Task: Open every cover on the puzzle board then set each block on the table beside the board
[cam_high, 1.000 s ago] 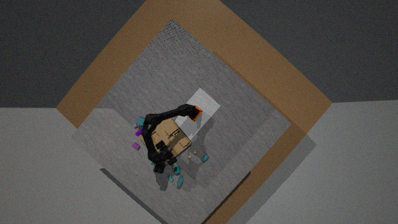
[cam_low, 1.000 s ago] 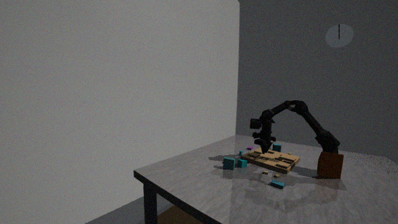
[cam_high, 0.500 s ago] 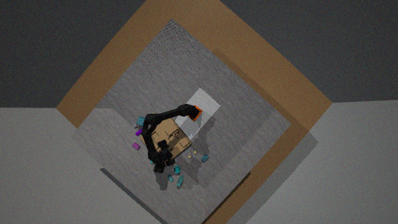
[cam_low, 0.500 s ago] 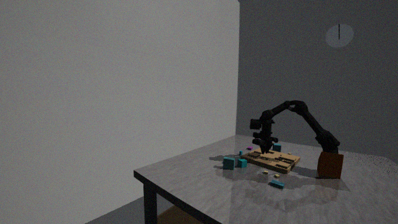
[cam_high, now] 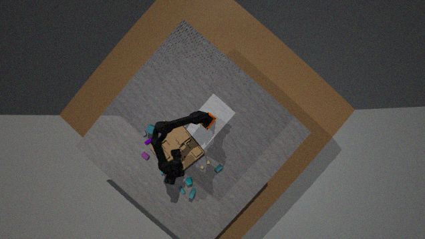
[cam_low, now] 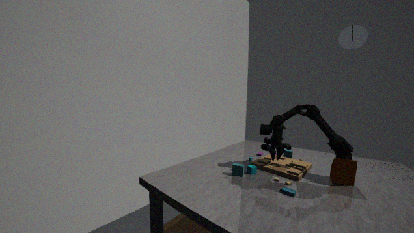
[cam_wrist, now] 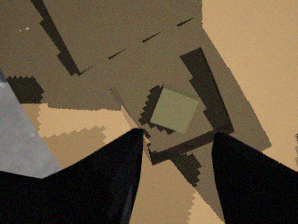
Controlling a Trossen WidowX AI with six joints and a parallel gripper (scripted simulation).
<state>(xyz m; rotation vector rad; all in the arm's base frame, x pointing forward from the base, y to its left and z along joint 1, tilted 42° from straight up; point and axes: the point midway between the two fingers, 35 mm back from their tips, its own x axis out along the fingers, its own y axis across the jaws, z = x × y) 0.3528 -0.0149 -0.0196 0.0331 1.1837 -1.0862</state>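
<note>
Now: gripper tip 40 mm to the left of the tan puzzle board, 30 mm past it and 30 mm above it. The rest, counted from my gripper tip: flat teal block 270 mm to the left, 100 mm behind, 40 mm below.
</note>
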